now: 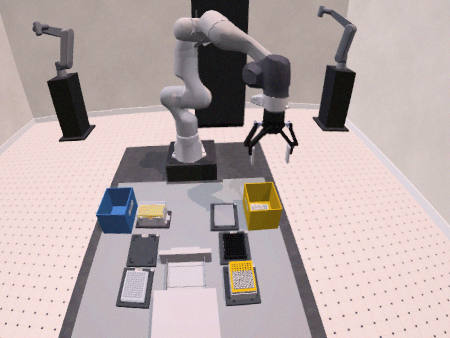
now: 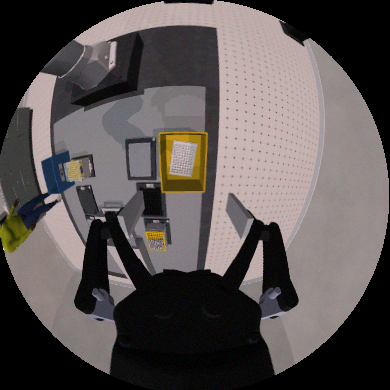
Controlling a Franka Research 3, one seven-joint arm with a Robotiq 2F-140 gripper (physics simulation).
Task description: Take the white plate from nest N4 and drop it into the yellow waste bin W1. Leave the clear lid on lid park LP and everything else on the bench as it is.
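Observation:
The white plate (image 1: 259,206) (image 2: 183,158) lies inside the yellow waste bin (image 1: 263,220) (image 2: 184,185), turned slightly relative to its walls. My gripper (image 1: 270,154) (image 2: 185,200) is open and empty. It hangs high above the bench, above and apart from the yellow bin. A clear, greyish lid (image 1: 224,215) (image 2: 140,160) lies on a dark-framed holder left of the yellow bin. An empty dark nest (image 1: 143,250) (image 2: 88,200) is at the left; its label is too small to read.
A blue bin (image 1: 116,220) (image 2: 56,175) stands at the left beside a yellow tip box (image 1: 152,212) (image 2: 76,170). A black plate (image 1: 234,246) (image 2: 152,201) and an orange-yellow rack (image 1: 242,277) (image 2: 156,240) sit at the right. Another white plate (image 1: 135,286) sits front left.

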